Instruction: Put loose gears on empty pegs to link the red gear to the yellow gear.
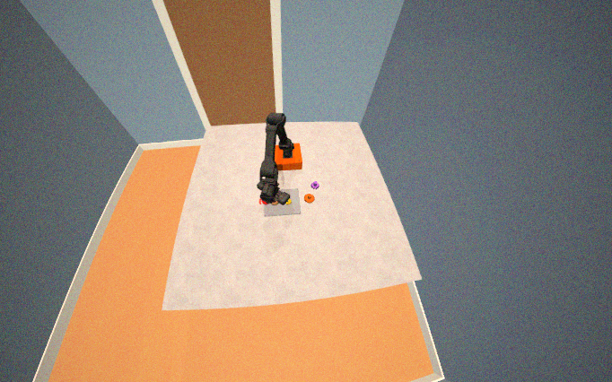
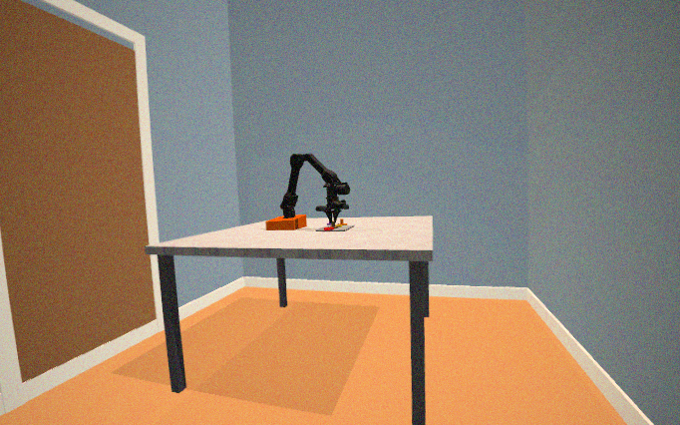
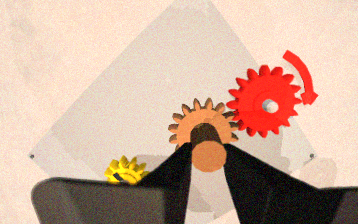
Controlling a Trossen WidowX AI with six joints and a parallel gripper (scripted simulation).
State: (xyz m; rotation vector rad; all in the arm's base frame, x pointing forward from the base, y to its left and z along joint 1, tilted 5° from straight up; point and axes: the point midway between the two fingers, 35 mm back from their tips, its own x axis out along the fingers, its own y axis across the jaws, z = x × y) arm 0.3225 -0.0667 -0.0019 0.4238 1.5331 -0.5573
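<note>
The brown gear is 1 cm below my gripper tip. The rest, counted from my gripper tip: yellow gear 8 cm to the left, 2 cm below; red gear 1 cm behind, 5 cm to the right, 2 cm below; red arrow 1 cm behind, 8 cm to the right, 3 cm below.
</note>
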